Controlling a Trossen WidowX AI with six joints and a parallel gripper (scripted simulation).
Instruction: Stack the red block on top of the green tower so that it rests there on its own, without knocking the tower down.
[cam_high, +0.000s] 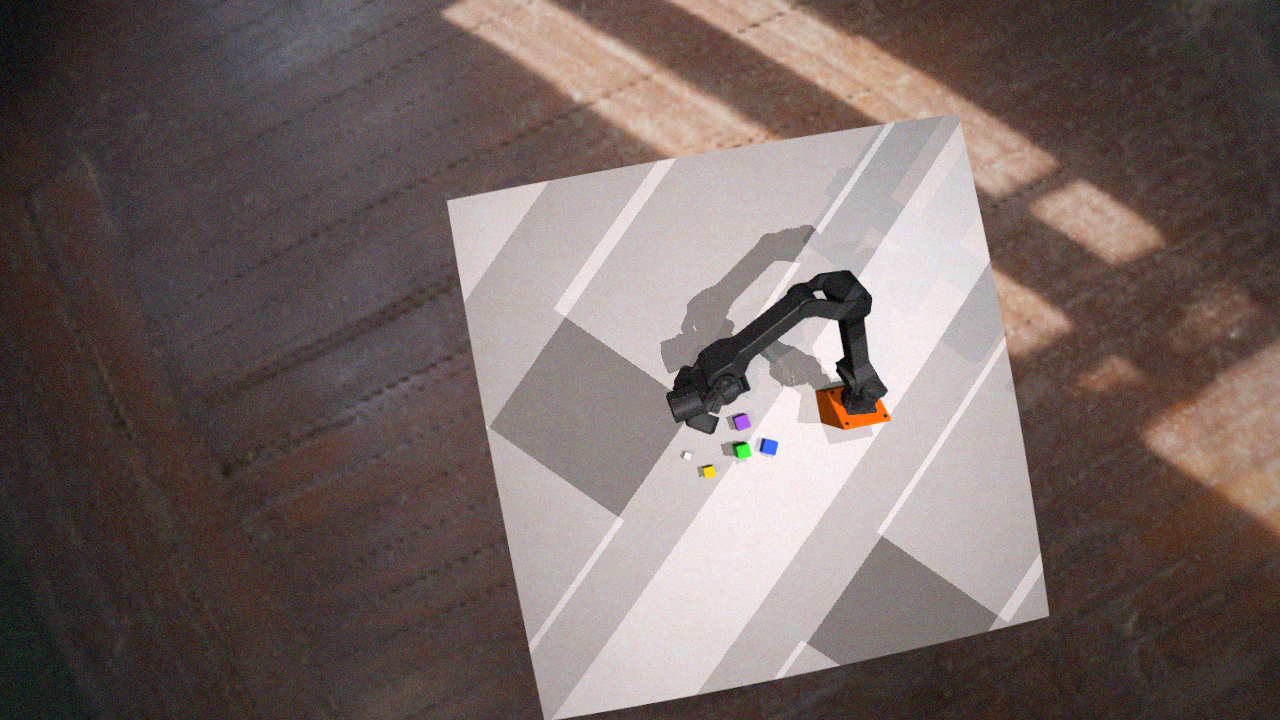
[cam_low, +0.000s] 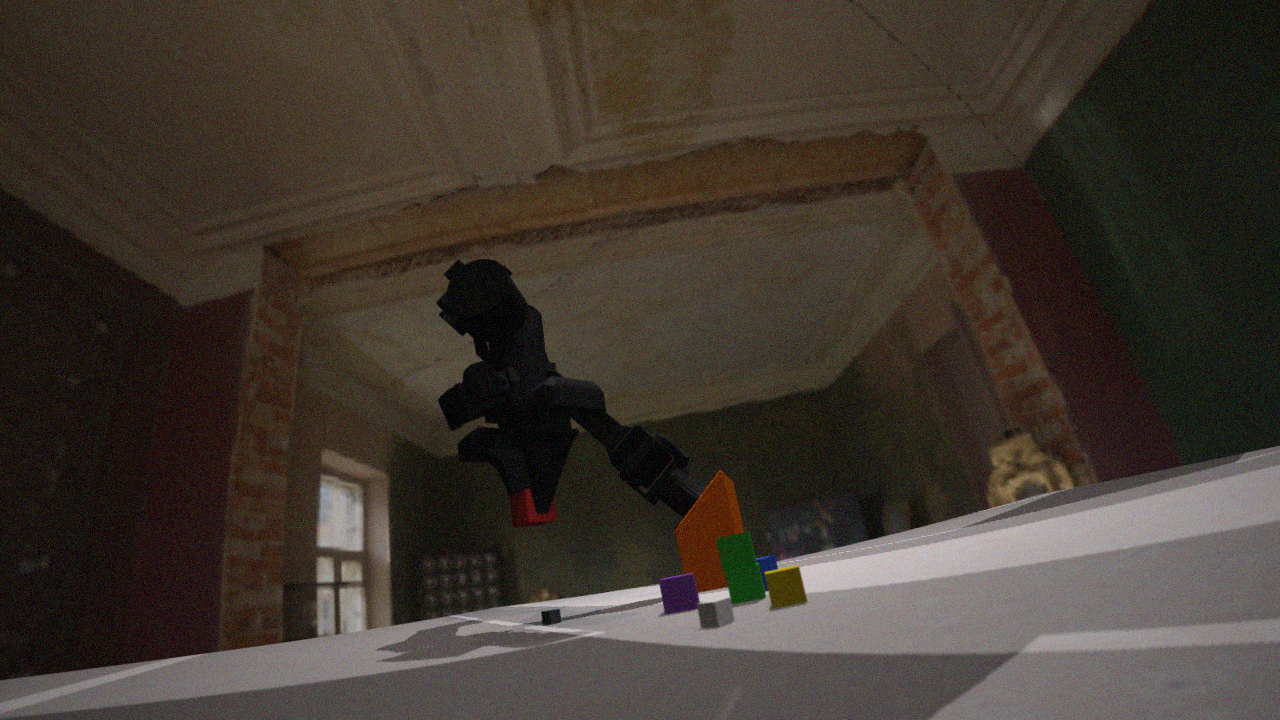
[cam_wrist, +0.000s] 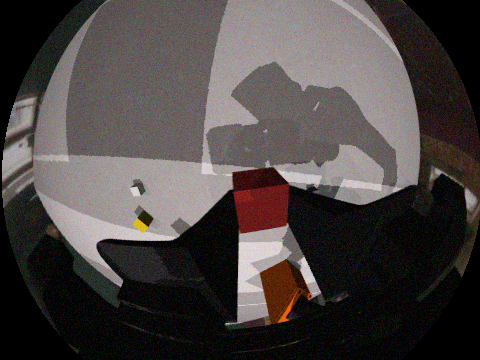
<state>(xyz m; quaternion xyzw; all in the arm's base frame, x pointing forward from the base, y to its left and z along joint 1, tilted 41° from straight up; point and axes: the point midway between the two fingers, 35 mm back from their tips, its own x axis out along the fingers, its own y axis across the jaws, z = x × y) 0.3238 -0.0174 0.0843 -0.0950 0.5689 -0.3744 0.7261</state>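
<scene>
Now: the purple block 100 mm to the left of my gripper tip, 90 mm below it and 80 mm behind it. Round my gripper tip: yellow block (210 mm to the left, 90 mm below, 10 mm ahead); then blue block (160 mm to the left, 140 mm behind, 90 mm below); then red block (10 mm above).
</scene>
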